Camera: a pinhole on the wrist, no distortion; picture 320 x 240 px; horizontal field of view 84.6 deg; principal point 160.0 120.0 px. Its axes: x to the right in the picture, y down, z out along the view. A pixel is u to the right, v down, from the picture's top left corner.
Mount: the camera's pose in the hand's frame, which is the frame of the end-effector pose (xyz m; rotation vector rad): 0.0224 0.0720 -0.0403 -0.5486 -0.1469 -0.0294
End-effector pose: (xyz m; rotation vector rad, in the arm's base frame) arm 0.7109 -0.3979 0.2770 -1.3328 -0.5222 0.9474
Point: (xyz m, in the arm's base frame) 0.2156 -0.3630 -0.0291
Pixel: 113.9 148.8
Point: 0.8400 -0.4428 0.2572
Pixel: behind the camera
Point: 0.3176 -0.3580 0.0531
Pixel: 115.4 133.1
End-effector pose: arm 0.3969 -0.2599 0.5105 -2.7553 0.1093 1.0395
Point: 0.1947 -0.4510 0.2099
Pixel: 195.0 111.4
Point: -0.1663 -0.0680 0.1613
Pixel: outside the picture
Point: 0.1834 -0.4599 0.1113
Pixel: 215.3 107.2
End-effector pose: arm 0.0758 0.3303 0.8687 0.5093 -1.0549 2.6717
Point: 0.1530 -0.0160 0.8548
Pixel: 118.9 108.7
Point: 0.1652 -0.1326 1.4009
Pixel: outside the picture
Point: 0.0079 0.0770 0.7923
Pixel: 170.6 180.5
